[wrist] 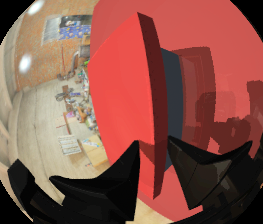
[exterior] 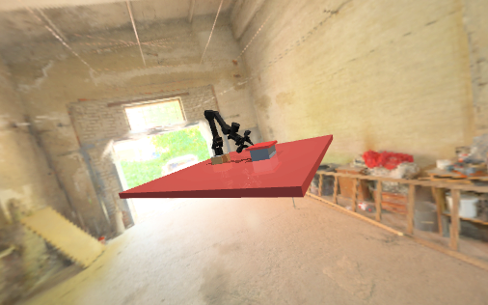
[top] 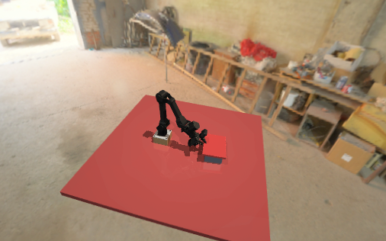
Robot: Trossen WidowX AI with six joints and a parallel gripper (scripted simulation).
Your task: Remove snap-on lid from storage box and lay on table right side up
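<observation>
Right now my gripper tip is 70 mm short of the red lid and 10 mm to the right of it. Round my gripper tip: storage box (80 mm ahead, 40 mm below, 10 mm to the left).
</observation>
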